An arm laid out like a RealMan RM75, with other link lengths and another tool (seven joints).
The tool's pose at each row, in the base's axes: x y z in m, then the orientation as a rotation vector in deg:
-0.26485 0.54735 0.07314 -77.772 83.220 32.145
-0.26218 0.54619 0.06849 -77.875 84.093 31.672
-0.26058 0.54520 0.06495 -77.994 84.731 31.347
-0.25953 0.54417 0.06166 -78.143 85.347 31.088
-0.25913 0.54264 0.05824 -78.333 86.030 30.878
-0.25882 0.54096 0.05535 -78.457 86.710 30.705
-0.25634 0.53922 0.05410 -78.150 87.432 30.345
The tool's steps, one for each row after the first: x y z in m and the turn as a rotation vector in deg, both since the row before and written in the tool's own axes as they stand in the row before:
0.00505 -0.00137 0.00165 0.152 0.837 0.243
0.00380 -0.00069 0.00107 0.067 0.625 0.170
0.00351 -0.00028 0.00078 0.007 0.600 0.175
0.00376 0.00022 0.00021 -0.058 0.648 0.219
0.00335 0.00010 -0.00012 -0.039 0.603 0.261
0.00223 -0.00240 -0.00002 0.353 0.503 0.382

